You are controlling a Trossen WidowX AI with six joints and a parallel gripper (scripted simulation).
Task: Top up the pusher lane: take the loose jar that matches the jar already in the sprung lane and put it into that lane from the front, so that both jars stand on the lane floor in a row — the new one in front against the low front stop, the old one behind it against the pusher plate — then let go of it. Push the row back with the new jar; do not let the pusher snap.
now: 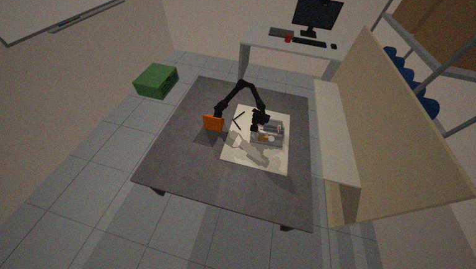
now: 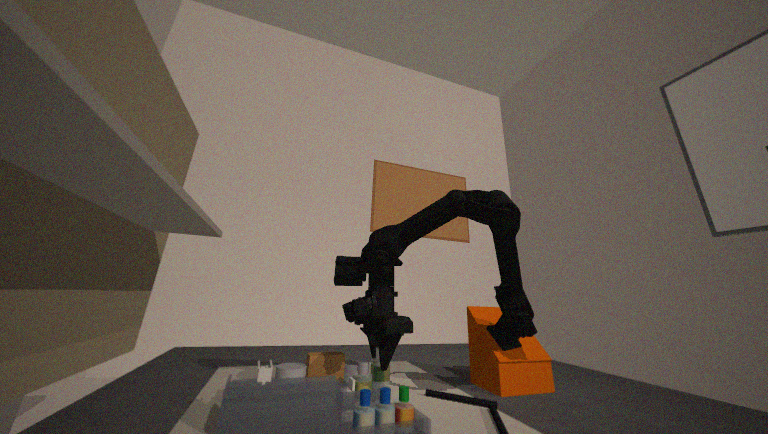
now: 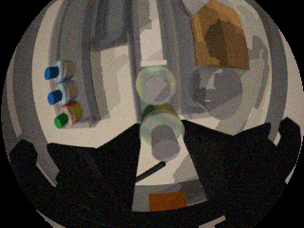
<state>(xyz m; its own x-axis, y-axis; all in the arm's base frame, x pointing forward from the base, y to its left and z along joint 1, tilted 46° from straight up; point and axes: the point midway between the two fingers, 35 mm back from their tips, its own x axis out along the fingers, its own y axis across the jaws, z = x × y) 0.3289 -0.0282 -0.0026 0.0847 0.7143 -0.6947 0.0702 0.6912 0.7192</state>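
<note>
The brown block lies 90 mm ahead of my gripper tip, 80 mm to the right of it and 20 mm below it.
</note>
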